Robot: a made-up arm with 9 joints.
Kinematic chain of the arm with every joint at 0, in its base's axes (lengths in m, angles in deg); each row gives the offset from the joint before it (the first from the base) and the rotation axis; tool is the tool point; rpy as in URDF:
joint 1: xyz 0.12 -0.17 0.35 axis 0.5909 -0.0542 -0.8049
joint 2: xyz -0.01 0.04 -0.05 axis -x
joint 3: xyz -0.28 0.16 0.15 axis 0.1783 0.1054 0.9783
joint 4: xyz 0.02 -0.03 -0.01 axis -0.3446 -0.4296 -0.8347
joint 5: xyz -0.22 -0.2 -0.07 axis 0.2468 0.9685 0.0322
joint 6: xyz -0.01 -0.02 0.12 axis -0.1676 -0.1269 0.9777
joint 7: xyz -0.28 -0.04 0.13 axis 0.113 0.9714 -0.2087
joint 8: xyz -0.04 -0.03 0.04 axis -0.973 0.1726 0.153
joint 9: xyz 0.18 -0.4 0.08 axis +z
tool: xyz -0.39 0.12 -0.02 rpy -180 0 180
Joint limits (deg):
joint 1: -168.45..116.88
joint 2: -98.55..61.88
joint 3: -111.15..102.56
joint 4: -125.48..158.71
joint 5: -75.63..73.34
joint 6: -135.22..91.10
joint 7: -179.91..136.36
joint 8: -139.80..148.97
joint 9: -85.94..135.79
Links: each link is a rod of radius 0.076 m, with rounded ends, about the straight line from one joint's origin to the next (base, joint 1, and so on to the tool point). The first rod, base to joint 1, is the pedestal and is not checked.
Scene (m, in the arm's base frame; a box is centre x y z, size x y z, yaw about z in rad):
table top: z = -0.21
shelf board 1: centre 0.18 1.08 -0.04 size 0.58 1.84 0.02 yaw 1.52
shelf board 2: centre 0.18 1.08 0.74 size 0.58 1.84 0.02 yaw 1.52
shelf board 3: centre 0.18 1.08 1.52 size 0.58 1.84 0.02 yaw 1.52
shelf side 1: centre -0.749 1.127 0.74 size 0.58 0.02 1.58 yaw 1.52
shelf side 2: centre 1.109 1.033 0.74 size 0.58 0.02 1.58 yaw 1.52
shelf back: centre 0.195 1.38 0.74 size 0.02 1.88 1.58 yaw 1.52
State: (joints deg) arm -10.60 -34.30 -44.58 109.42 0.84 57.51 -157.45 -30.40 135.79
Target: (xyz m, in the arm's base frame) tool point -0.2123 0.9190 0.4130
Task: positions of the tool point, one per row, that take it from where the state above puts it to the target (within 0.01 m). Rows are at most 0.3 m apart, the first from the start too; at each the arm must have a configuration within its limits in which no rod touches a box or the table.
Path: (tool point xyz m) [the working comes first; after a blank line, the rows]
Joints at the target: -41.17 -18.57 -50.67 121.62 -4.76 58.43 -139.51 -47.43 124.10
Straight joint move there: touches shelf board 2.

1: -0.3476 0.7755 1.1348
2: -0.3505 0.5417 1.1186
3: -0.3034 0.6392 0.8662
4: -0.2690 0.6444 0.6168
5: -0.2296 0.5767 0.4129
6: -0.2178 0.7593 0.3994
7: -0.2123 0.9190 0.4130

